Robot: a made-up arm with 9 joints. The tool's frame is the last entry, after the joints.
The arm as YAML. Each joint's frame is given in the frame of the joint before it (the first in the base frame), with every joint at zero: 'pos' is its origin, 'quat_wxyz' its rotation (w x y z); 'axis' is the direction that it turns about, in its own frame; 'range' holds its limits. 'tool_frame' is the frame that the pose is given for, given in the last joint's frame.
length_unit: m
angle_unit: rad
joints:
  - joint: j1
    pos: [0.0, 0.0, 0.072]
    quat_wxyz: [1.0, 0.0, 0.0, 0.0]
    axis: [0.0, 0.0, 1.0]
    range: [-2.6, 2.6]
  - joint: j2
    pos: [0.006, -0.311, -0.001]
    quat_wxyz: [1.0, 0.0, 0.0, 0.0]
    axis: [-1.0, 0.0, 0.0]
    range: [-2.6, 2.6]
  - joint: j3
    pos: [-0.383, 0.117, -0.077]
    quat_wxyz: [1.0, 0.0, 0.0, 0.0]
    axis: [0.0, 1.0, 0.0]
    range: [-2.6, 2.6]
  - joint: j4
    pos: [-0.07, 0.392, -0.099]
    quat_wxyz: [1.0, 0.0, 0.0, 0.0]
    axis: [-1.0, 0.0, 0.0]
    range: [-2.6, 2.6]
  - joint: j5
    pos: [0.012, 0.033, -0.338]
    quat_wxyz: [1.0, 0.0, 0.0, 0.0]
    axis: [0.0, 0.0, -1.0]
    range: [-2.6, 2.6]
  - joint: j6
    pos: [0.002, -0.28, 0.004]
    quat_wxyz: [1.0, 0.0, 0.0, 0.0]
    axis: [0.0, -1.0, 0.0]
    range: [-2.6, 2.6]
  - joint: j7
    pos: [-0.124, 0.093, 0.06]
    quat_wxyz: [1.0, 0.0, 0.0, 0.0]
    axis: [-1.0, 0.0, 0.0]
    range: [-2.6, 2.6]
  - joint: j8
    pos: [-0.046, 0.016, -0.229]
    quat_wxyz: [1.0, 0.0, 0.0, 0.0]
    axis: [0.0, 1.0, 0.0]
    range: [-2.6, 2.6]
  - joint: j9
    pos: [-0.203, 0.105, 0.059]
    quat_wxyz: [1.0, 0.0, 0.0, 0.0]
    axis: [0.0, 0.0, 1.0]
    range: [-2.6, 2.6]
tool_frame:
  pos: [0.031, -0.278, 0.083]
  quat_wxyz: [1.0, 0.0, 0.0, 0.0]
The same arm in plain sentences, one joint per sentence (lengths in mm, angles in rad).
The arm has nine revolute joints in a row. What follows holds with every joint at zero, and every direction is one of the base frame's. The first joint is mounted 72.0 mm along +z from the base frame's origin and turns about +z, from -2.6000 to 2.6000 rad. The second joint is mounted 6.0 mm along +x and 311.0 mm along -y and 1.0 mm along -z from the first joint and turns about -x, from -2.6000 to 2.6000 rad. The third joint is mounted 383.0 mm along -x and 117.0 mm along +y and 77.0 mm along -z from the second joint and turns about +y, from -2.6000 to 2.6000 rad. The fourth joint is mounted 70.0 mm along -x and 392.0 mm along +y and 99.0 mm along -z from the third joint and turns about -x, from -2.6000 to 2.6000 rad. The fifth joint is mounted 12.0 mm along +x and 33.0 mm along +y and 338.0 mm along -z from the fourth joint and turns about -z, from -2.6000 to 2.6000 rad. The sixth joint is mounted 2.0 mm along +x and 280.0 mm along -y and 4.0 mm along +z from the fifth joint and turns about -y, from -2.6000 to 2.6000 rad. The seventh joint is mounted 124.0 mm along -x and 93.0 mm along +y and 60.0 mm along +z from the sixth joint and turns about -x, from -2.6000 to 2.6000 rad. The eighth joint is mounted 46.0 mm along -x and 16.0 mm along +y and 229.0 mm along -z from the seventh joint and turns about +y, from -2.6000 to 2.6000 rad. The ninth joint is mounted 203.0 mm along -x and 105.0 mm along +y and 59.0 mm along +z from the eighth joint and turns about +z, from -2.6000 to 2.6000 rad. The tool frame, which is the frame that the pose is given for, is mounted 31.0 mm along +x and 278.0 mm along -y and 83.0 mm along +z from the ninth joint; its axes are parallel to the base frame's.
